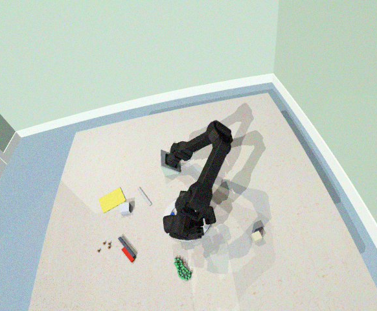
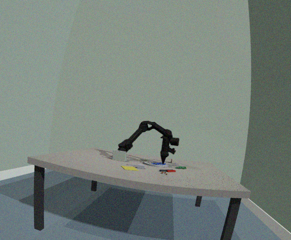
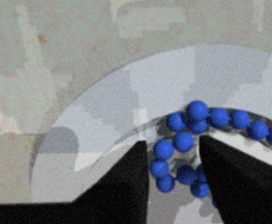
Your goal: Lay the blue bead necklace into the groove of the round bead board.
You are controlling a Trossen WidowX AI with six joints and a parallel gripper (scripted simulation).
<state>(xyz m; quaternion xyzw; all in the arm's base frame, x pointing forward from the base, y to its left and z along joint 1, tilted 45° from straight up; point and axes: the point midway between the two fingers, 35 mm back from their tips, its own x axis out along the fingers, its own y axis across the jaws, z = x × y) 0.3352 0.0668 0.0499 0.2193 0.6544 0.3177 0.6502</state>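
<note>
My gripper tip is 50 mm past the round bead board, 20 mm to the left of it and 10 mm above it. The rest, counted from my gripper tip: grey tool: 70 mm ahead, 270 mm to the right, 10 mm below; cream cube: 70 mm ahead, 240 mm to the left; stick: 180 mm behind, 220 mm to the right, 10 mm below.
</note>
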